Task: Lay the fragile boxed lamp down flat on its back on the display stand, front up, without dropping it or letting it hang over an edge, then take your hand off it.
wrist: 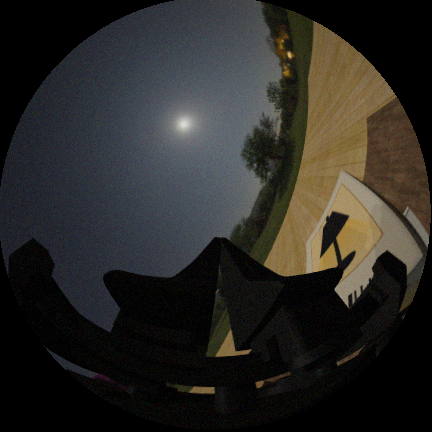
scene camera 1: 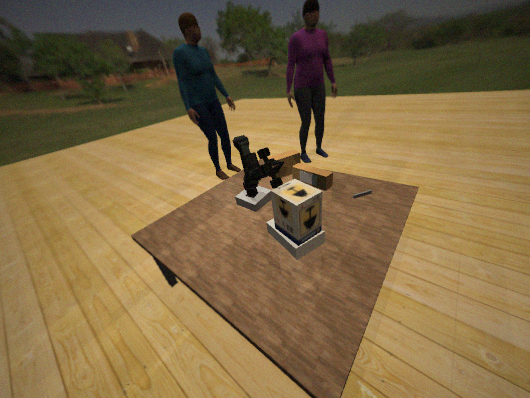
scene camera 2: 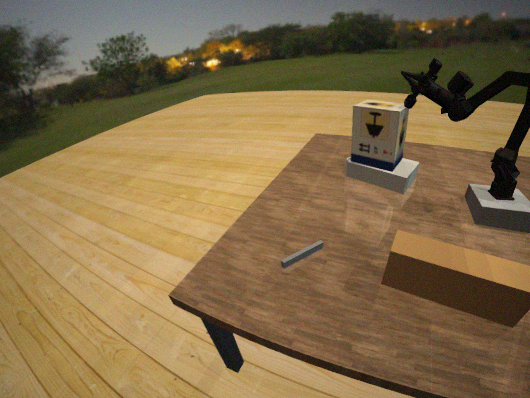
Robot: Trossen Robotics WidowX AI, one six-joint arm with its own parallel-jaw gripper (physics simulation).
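Seen in the pictures: gripper, fingertip midpoint: point(wrist: 218, 242) point(scene camera 1: 283, 162) point(scene camera 2: 401, 72); arm's base, origin of the base link: point(scene camera 1: 252, 194) point(scene camera 2: 500, 195).
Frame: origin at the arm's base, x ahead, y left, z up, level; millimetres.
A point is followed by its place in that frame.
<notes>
The boxed lamp point(scene camera 1: 300, 212) @[x 470, y -309, z 186 mm] point(scene camera 2: 377, 135) @[x 433, y -147, z 132 mm] point(wrist: 367, 230) @[x 370, y -252, z 230 mm], a white box with lamp pictures and a blue lower band, stands upright on the display stand point(scene camera 1: 311, 245) @[x 503, y -271, z -28 mm] point(scene camera 2: 372, 176) @[x 437, y -136, z -31 mm]. The stand is a low, light grey block on the brown table. My gripper point(scene camera 1: 283, 162) @[x 357, y -203, z 354 mm] point(scene camera 2: 404, 74) @[x 357, y -203, z 354 mm] point(wrist: 218, 242) @[x 357, y -203, z 354 mm] is shut and empty. In scene camera 2 its fingertips show above the box's top, near its right side. In the wrist view the box is to the right of the fingers, partly hidden by the gripper body. The fingers are apart from the box.
Brown cardboard-coloured blocks point(scene camera 1: 322, 176) @[x 385, y 295, z 38 mm] point(scene camera 2: 455, 282) @[x 297, y 407, z 12 mm] lie beside the arm. A thin grey bar point(scene camera 1: 362, 194) @[x 643, y 292, z -53 mm] point(scene camera 2: 302, 254) @[x 641, y 307, z -48 mm] lies on the table point(scene camera 1: 240, 255) @[x 192, y -433, z -66 mm] point(scene camera 2: 280, 300) @[x 666, y 448, z -66 mm]. The arm's pale base block point(scene camera 1: 254, 201) @[x 56, y -63, z -7 mm] point(scene camera 2: 497, 212) @[x 52, y 92, z -10 mm] stands near the display stand. Two people stand behind the table in scene camera 1.
</notes>
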